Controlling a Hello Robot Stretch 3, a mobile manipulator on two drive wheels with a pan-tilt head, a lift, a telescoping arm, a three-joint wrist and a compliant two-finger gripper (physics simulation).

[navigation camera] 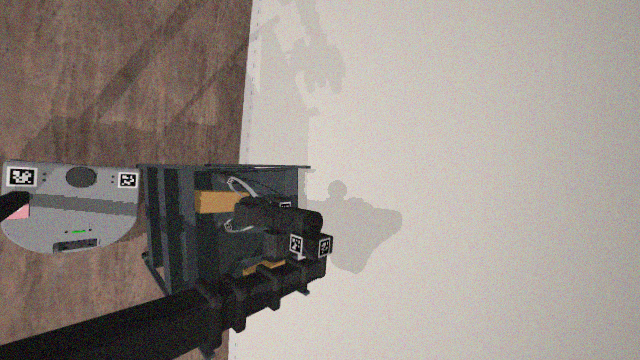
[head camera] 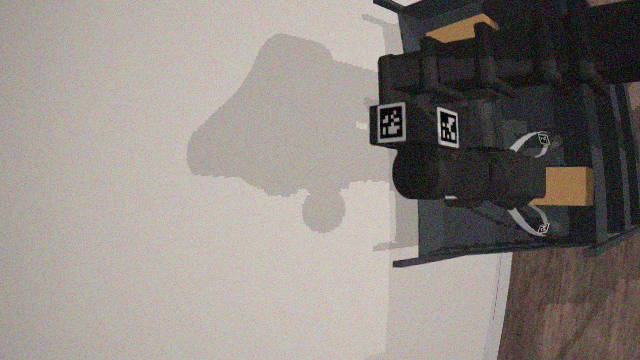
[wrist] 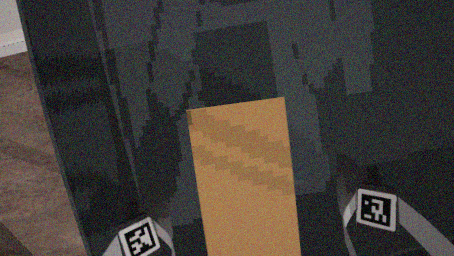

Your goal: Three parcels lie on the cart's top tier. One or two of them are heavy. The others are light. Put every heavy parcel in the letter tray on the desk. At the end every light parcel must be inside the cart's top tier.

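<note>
An orange-brown parcel lies in the cart's top tier. A second parcel in the tier is partly hidden by the arm. A third parcel does not show. My gripper is open over the first parcel, its fingers apart on either side of it, with gaps to both. Part of the parcel is hidden under the gripper body in the head view. The fingertips' exact height is unclear. The letter tray and desk do not show.
The arm stretches over the cart's other side. The cart's end stands close to a pale wall. My grey base is beside the cart's opposite end, on the brown wood floor.
</note>
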